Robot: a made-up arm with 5 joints.
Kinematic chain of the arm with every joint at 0, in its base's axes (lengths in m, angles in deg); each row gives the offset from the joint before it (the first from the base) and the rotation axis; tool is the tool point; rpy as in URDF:
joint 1: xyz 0.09 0 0.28 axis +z
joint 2: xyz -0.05 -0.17 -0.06 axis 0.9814 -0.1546 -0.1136
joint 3: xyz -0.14 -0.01 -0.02 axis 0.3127 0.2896 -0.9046
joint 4: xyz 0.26 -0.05 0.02 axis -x
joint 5: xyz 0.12 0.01 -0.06 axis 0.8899 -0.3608 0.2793
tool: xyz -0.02 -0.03 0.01 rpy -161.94 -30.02 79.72
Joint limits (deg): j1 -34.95..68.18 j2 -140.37..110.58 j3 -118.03..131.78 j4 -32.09..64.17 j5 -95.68..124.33
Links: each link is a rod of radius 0.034 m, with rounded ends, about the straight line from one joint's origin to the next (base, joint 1, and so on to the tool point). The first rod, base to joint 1, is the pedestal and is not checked.
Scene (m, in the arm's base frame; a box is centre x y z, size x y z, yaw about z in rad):
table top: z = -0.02
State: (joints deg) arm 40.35 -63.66 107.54 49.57 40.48
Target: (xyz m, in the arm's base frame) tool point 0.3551 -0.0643 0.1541
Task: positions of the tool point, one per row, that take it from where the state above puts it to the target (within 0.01 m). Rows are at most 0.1 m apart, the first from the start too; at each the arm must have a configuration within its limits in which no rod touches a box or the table.
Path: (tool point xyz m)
1: 0.2372 -0.5743 0.4163
2: 0.2981 -0.5177 0.4317
3: 0.3498 -0.4507 0.4319
4: 0.3895 -0.3772 0.4162
5: 0.4150 -0.3016 0.3853
6: 0.4247 -0.2283 0.3408
7: 0.4177 -0.1618 0.2851
8: 0.3941 -0.1061 0.2216
9: 0.3551 -0.0643 0.1541

